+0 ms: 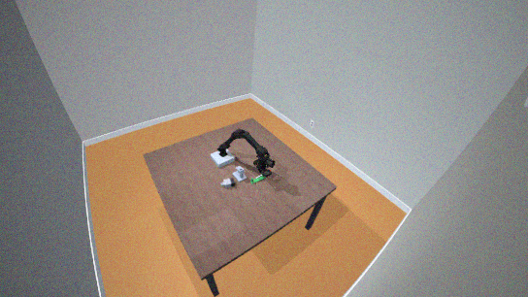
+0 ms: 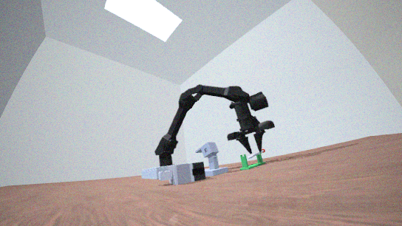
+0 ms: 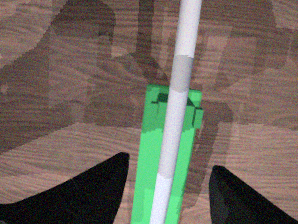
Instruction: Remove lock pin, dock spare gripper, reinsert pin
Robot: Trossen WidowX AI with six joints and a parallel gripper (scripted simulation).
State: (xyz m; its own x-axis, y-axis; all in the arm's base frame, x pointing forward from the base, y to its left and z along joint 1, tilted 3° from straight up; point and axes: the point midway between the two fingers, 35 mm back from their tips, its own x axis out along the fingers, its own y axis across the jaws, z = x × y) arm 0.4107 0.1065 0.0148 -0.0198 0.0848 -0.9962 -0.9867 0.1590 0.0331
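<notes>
The cradle lies 10 mm behind my gripper tip, 40 mm to the right of it and 20 mm below it. Round my gripper tip: spare gripper: 120 mm behind, 280 mm to the right, 20 mm below; grey mount: 130 mm behind, 140 mm to the right, 10 mm above.
</notes>
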